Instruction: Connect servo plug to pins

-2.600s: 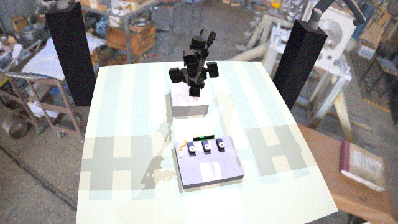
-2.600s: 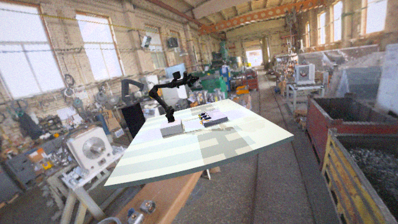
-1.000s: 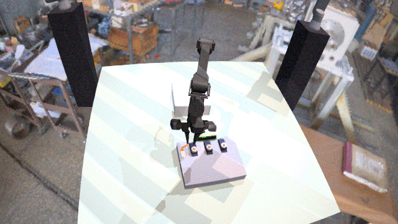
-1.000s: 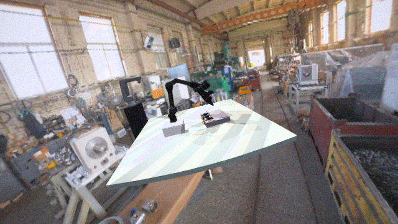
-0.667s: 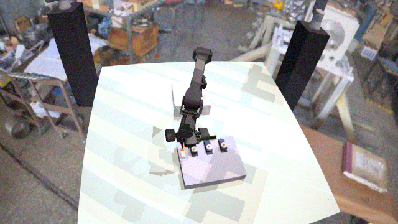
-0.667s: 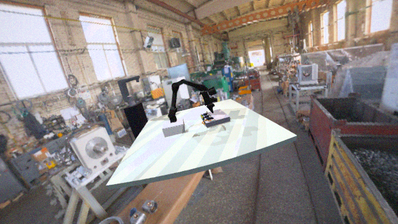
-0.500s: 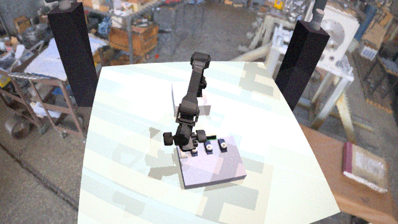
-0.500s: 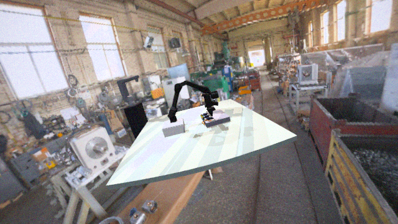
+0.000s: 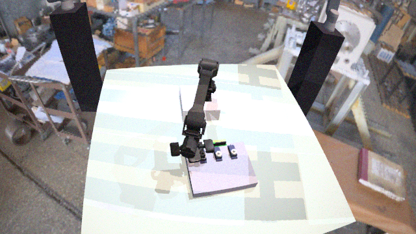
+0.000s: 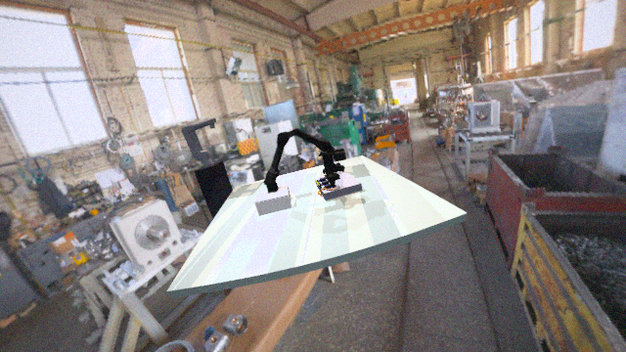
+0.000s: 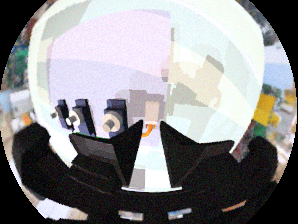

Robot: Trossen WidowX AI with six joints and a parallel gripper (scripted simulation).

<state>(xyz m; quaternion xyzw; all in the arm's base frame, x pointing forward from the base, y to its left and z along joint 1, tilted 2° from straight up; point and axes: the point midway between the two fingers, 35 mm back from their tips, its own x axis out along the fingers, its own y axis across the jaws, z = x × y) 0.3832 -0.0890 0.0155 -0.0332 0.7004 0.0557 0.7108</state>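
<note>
Now: gripper tip 8 cm past the green band, 11 cm to the right of it and 1 cm below it. Also, from my gripper tip: printed holder 8 cm ahead, 14 cm to the left, 4 cm below.
</note>
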